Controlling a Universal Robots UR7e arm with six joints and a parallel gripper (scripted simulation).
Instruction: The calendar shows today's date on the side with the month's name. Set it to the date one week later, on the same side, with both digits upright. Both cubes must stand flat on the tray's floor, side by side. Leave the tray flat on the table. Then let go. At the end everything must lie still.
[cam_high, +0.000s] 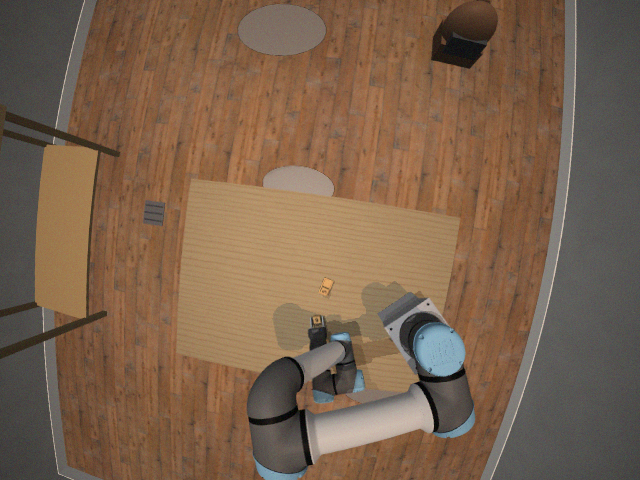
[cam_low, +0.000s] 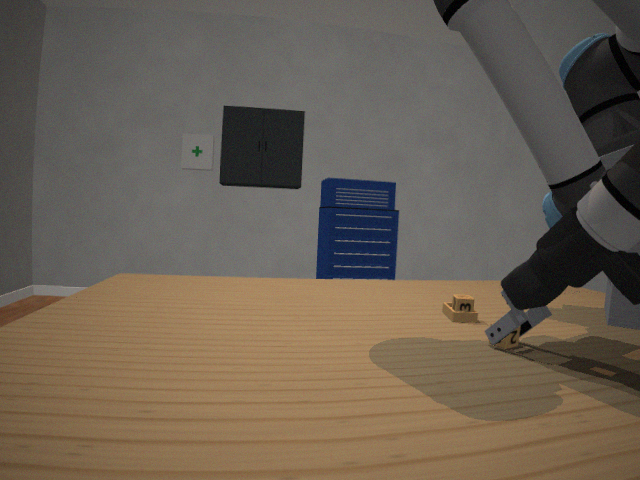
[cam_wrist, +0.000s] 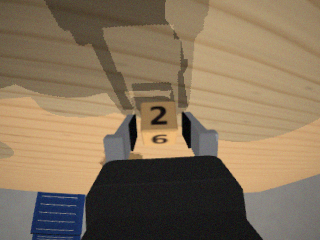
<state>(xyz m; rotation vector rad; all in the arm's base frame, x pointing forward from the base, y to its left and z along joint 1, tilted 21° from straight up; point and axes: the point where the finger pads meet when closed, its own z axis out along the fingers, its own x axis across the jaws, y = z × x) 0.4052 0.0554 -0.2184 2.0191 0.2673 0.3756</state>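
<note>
My gripper is now 1 cm to the left of the wooden date cube and 1 cm above it. The rest, counted from my hand: wooden calendar tray: 16 cm to the right, 2 cm below, 2 cm behind.
</note>
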